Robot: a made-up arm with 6 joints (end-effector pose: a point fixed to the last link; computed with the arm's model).
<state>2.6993 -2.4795 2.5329 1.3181 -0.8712 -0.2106</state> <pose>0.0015 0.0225 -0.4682 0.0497 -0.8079 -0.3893 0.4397</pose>
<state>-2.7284 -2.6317 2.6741 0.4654 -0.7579 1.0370</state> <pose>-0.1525 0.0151 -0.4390 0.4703 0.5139 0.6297 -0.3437</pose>
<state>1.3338 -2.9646 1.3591 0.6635 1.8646 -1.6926</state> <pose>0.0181 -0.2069 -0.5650 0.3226 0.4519 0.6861 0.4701</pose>
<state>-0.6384 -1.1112 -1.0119 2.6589 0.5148 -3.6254</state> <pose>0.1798 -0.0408 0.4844 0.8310 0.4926 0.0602 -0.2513</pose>
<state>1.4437 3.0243 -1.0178 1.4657 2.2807 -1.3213</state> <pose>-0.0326 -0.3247 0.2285 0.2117 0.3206 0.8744 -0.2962</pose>
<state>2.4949 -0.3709 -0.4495 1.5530 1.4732 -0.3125</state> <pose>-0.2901 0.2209 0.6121 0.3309 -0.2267 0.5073 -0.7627</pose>
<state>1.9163 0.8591 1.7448 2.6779 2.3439 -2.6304</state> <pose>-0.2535 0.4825 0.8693 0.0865 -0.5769 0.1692 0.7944</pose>
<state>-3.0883 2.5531 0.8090 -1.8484 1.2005 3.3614</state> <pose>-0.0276 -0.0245 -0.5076 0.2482 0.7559 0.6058 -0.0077</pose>
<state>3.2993 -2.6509 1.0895 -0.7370 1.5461 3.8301</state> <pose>0.5783 0.1550 -0.2879 0.4923 0.0944 0.7256 0.4715</pose>
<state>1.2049 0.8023 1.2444 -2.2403 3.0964 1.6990</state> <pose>0.2072 0.6866 0.6325 0.5962 -0.0407 0.4260 -0.6792</pose>
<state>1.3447 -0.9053 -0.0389 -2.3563 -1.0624 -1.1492</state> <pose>-0.0384 0.0983 0.7887 0.3580 -0.2312 -0.7516 -0.5035</pose>
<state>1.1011 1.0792 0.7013 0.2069 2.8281 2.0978</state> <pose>0.4183 0.6424 0.2444 0.5431 0.0433 -0.6258 -0.5581</pose>
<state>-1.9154 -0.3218 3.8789 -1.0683 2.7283 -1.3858</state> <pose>0.1008 0.4006 0.1854 0.4276 -0.2175 -0.4356 -0.7617</pose>
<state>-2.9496 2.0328 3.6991 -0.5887 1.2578 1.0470</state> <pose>-0.3175 0.0094 0.5770 0.4004 0.8308 0.2750 0.2716</pose>
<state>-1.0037 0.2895 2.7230 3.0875 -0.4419 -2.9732</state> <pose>-0.0757 0.2750 0.8876 0.0878 -0.4728 -0.8689 -0.1174</pose>
